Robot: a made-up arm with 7 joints. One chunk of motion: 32 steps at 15 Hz.
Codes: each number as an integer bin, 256 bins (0 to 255) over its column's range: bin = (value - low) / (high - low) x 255, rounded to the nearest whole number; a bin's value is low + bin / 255 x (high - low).
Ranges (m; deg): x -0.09..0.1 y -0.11..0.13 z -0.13..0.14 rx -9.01..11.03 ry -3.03..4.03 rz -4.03..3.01
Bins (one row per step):
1: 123 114 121 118 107 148
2: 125 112 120 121 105 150
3: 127 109 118 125 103 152
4: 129 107 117 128 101 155
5: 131 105 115 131 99 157
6: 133 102 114 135 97 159
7: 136 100 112 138 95 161
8: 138 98 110 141 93 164
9: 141 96 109 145 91 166
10: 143 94 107 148 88 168
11: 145 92 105 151 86 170
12: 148 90 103 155 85 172
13: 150 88 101 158 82 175
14: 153 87 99 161 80 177
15: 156 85 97 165 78 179
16: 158 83 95 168 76 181
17: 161 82 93 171 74 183
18: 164 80 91 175 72 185
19: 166 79 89 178 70 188
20: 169 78 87 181 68 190
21: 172 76 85 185 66 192
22: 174 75 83 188 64 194
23: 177 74 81 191 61 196
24: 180 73 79 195 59 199
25: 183 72 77 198 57 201
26: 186 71 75 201 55 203
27: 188 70 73 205 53 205
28: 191 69 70 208 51 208
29: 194 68 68 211 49 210
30: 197 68 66 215 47 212
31: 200 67 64 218 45 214
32: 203 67 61 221 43 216
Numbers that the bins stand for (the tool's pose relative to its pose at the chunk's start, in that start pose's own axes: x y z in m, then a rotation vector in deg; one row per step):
1: 0.0016 -0.0027 -0.0019 0.26 -0.07 0.06
2: 0.0031 -0.0046 -0.0029 0.50 -0.12 0.11
3: 0.0046 -0.0074 -0.0051 0.81 -0.18 0.17
4: 0.0061 -0.0093 -0.0061 1.05 -0.23 0.25
5: 0.0076 -0.0112 -0.0082 1.29 -0.29 0.30
6: 0.0091 -0.0140 -0.0093 1.60 -0.34 0.36
7: 0.0113 -0.0159 -0.0114 1.84 -0.40 0.41
8: 0.0128 -0.0178 -0.0135 2.07 -0.46 0.50
9: 0.0151 -0.0196 -0.0146 2.39 -0.51 0.55
10: 0.0165 -0.0215 -0.0167 2.62 -0.59 0.61
11: 0.0180 -0.0234 -0.0188 2.86 -0.65 0.66
12: 0.0203 -0.0253 -0.0209 3.17 -0.68 0.72
13: 0.0218 -0.0272 -0.0231 3.41 -0.76 0.80
14: 0.0240 -0.0281 -0.0252 3.64 -0.82 0.86
15: 0.0262 -0.0300 -0.0273 3.96 -0.87 0.91
16: 0.0277 -0.0319 -0.0294 4.19 -0.93 0.97
17: 0.0300 -0.0328 -0.0315 4.43 -0.98 1.02
18: 0.0322 -0.0347 -0.0336 4.74 -1.04 1.08
19: 0.0337 -0.0356 -0.0358 4.98 -1.09 1.16
20: 0.0359 -0.0366 -0.0379 5.21 -1.15 1.22
21: 0.0382 -0.0385 -0.0400 5.53 -1.20 1.27
22: 0.0396 -0.0394 -0.0421 5.76 -1.26 1.33
23: 0.0419 -0.0404 -0.0442 6.00 -1.34 1.38
24: 0.0441 -0.0413 -0.0464 6.31 -1.40 1.46
25: 0.0464 -0.0422 -0.0485 6.55 -1.45 1.52
26: 0.0486 -0.0432 -0.0506 6.79 -1.51 1.57
27: 0.0501 -0.0441 -0.0527 7.10 -1.56 1.63
28: 0.0523 -0.0451 -0.0559 7.34 -1.62 1.71
29: 0.0545 -0.0460 -0.0580 7.57 -1.67 1.77
30: 0.0568 -0.0460 -0.0601 7.89 -1.73 1.82
31: 0.0590 -0.0469 -0.0622 8.12 -1.78 1.88
32: 0.0613 -0.0469 -0.0654 8.36 -1.84 1.93

